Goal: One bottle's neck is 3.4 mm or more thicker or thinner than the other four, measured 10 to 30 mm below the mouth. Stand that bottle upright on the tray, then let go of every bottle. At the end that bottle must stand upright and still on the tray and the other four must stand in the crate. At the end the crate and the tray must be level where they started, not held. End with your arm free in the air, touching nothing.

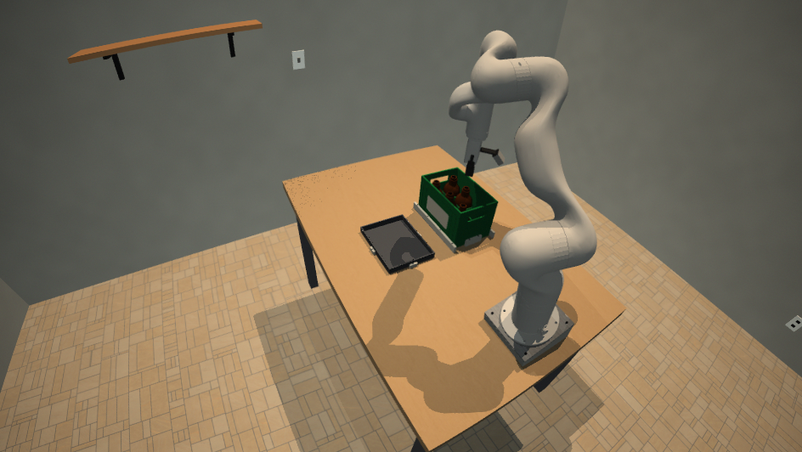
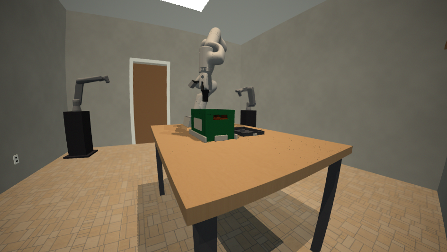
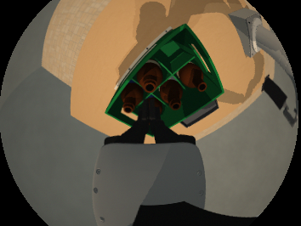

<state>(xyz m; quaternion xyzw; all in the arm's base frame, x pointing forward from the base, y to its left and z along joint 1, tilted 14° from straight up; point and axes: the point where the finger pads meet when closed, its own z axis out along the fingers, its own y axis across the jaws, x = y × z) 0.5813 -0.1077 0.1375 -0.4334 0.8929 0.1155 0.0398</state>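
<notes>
My gripper is now 160 mm above the green crate, 40 mm to the right of it and 10 mm past it. Also, from my hand: brown bottle: 160 mm below, 100 mm behind, 70 mm to the left; then black tray: 320 mm to the left, 230 mm below, 60 mm behind.
</notes>
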